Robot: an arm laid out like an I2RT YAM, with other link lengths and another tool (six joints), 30 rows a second.
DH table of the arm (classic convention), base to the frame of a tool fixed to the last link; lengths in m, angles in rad. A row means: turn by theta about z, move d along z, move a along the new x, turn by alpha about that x. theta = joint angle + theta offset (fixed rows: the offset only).
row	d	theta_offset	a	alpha
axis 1	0.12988	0	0.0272	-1.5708
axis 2	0	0	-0.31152	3.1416
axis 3	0	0.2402	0.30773	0
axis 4	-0.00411	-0.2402	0.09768	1.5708
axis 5	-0.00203	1.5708	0	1.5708
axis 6	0.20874	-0.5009	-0.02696	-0.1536
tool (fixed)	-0.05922	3.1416	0	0
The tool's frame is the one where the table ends.
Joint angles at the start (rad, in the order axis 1, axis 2, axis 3, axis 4, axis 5, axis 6):
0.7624, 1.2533, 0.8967, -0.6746, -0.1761, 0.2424
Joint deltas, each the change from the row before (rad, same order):
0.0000, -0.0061, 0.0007, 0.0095, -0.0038, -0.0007
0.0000, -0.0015, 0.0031, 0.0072, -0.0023, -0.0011
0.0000, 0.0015, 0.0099, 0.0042, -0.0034, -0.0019
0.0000, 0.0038, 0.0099, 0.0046, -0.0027, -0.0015
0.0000, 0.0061, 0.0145, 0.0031, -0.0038, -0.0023
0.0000, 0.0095, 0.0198, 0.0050, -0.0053, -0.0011
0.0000, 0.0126, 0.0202, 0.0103, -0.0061, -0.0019
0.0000, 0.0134, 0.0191, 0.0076, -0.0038, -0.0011
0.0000, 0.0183, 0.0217, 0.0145, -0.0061, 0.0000
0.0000, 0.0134, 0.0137, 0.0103, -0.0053, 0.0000
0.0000, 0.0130, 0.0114, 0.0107, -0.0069, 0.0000
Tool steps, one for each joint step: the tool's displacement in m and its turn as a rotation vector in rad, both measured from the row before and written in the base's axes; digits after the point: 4 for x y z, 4 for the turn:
0.0008, 0.0015, 0.0037, 0.0134, -0.0099, 0.0026
0.0012, 0.0016, 0.0029, 0.0093, -0.0077, 0.0021
0.0019, 0.0025, 0.0045, 0.0103, -0.0081, 0.0034
0.0021, 0.0026, 0.0038, 0.0086, -0.0069, 0.0027
0.0026, 0.0032, 0.0049, 0.0096, -0.0073, 0.0040
0.0037, 0.0046, 0.0064, 0.0134, -0.0086, 0.0039
0.0045, 0.0055, 0.0063, 0.0154, -0.0106, 0.0051
0.0043, 0.0049, 0.0050, 0.0111, -0.0081, 0.0031
0.0057, 0.0066, 0.0055, 0.0159, -0.0096, 0.0037
0.0037, 0.0045, 0.0030, 0.0103, -0.0048, 0.0033
0.0032, 0.0044, 0.0022, 0.0102, -0.0029, 0.0043

